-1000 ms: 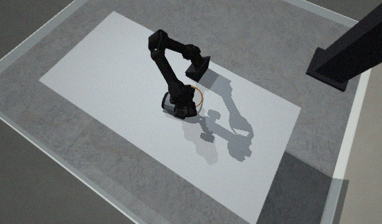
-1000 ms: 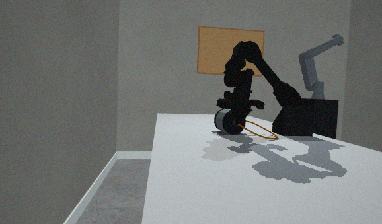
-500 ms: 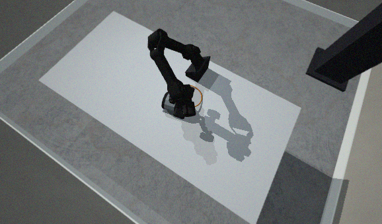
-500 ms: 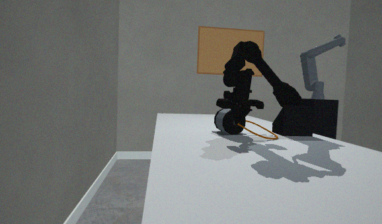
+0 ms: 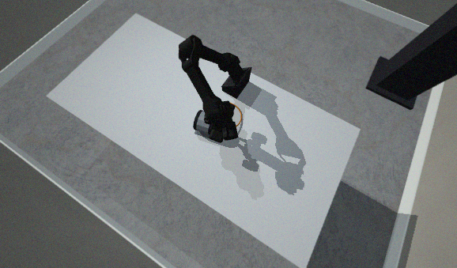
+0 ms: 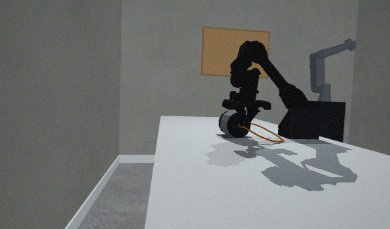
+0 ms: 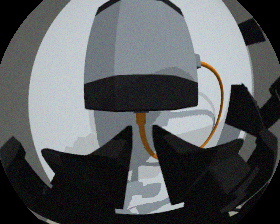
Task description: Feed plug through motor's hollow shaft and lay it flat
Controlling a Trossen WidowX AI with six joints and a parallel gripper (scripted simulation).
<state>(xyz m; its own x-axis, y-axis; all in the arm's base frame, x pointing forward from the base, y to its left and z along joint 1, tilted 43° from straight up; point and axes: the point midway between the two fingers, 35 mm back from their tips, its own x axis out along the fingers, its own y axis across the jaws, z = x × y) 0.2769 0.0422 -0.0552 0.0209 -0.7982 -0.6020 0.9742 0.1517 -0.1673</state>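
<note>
The plug lies 10 mm ahead of my hand, 40 mm to the right of it and 30 mm below it.
</note>
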